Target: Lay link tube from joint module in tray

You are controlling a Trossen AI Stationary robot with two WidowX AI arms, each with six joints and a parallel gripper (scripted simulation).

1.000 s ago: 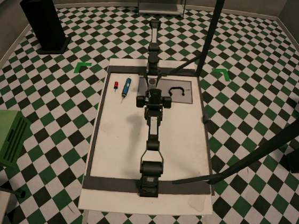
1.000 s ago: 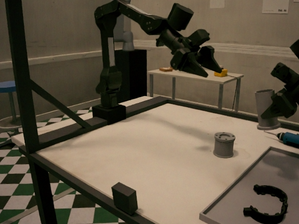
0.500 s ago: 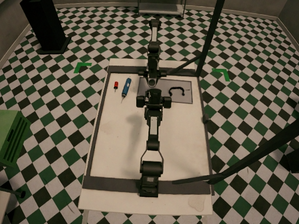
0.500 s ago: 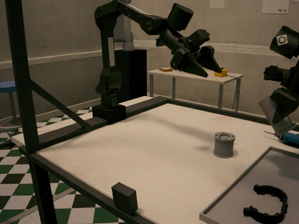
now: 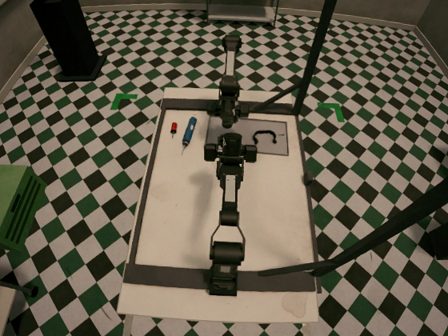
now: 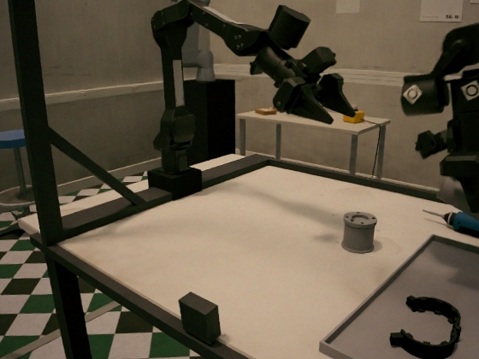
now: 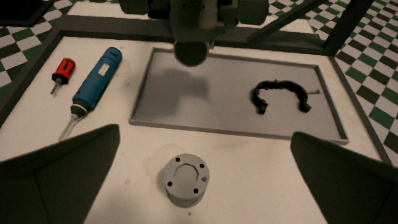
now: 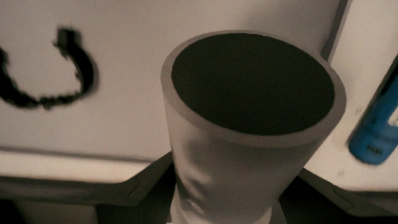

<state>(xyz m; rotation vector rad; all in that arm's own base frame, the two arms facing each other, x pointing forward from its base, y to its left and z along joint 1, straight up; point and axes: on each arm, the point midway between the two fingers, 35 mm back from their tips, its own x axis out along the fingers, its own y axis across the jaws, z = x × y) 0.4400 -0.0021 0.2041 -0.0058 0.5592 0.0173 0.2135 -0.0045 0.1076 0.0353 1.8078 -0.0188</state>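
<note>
The grey tray is 110 mm behind my right hand, 20 mm to the right of it and 160 mm below it. The rest, counted from my right hand: grey link tube (10 mm behind, 20 mm below); then grey joint module (190 mm to the left, 130 mm below); then small red tool (280 mm ahead, 20 mm to the right, 150 mm below).
</note>
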